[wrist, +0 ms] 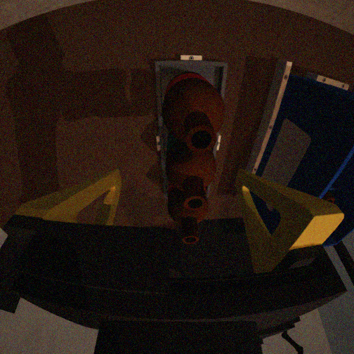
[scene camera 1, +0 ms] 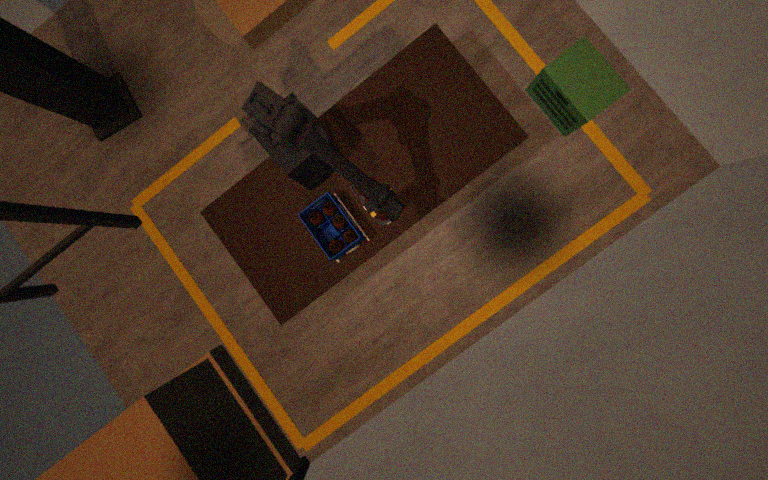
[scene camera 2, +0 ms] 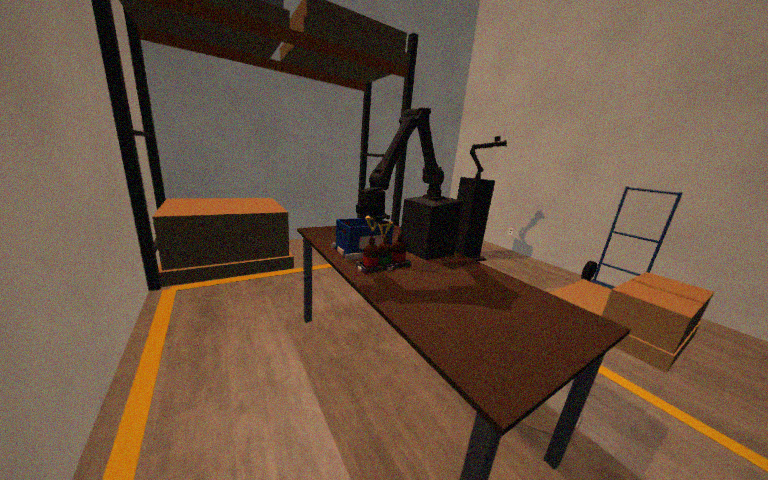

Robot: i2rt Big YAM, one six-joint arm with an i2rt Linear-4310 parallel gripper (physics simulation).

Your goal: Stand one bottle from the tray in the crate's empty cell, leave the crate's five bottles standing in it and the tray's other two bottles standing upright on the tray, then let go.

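Seen in the pictures: gripper, fingertip midpoint: (scene camera 2: 378,234); arm's base, link origin: (scene camera 2: 433,198).
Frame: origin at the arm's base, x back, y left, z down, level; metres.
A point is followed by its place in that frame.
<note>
My gripper (scene camera 2: 378,230) @[x -0.450, y 0.229, z 0.141 m] (wrist: 178,175) is open and empty, its two yellow fingers spread above the tray, beside the upper parts of the bottles. In the wrist view three dark brown bottles stand upright in a row on the grey tray (wrist: 224,85) (scene camera 2: 390,267) @[x -0.379, y 0.254, z 0.310 m]: a far one (wrist: 187,100) with a red band, a middle one (wrist: 195,172), and a near one (wrist: 189,227) partly hidden by the gripper body. The blue crate (scene camera 1: 315,237) @[x -0.434, y -0.124, z 0.153 m] (scene camera 2: 351,234) @[x -0.531, y 0.068, z 0.187 m] (wrist: 325,120) stands beside the tray, with five bottles and an empty middle cell (scene camera 1: 331,230) @[x -0.412, y -0.076, z 0.316 m] on one side. The arm hides most of the tray in scene camera 1.
Everything stands on the brown table (scene camera 1: 249,249) @[x -0.276, y -0.536, z 0.324 m] (scene camera 2: 509,350) @[x -0.272, y 0.893, z 0.324 m], near its long edge. A pale rail (wrist: 272,115) lies between tray and crate. The arm's black pedestal (scene camera 2: 427,229) @[x -0.126, y 0.160, z 0.147 m] stands behind them. Cardboard boxes (scene camera 2: 220,237) (scene camera 2: 659,308) and a blue hand truck (scene camera 2: 637,234) are on the floor away from the table.
</note>
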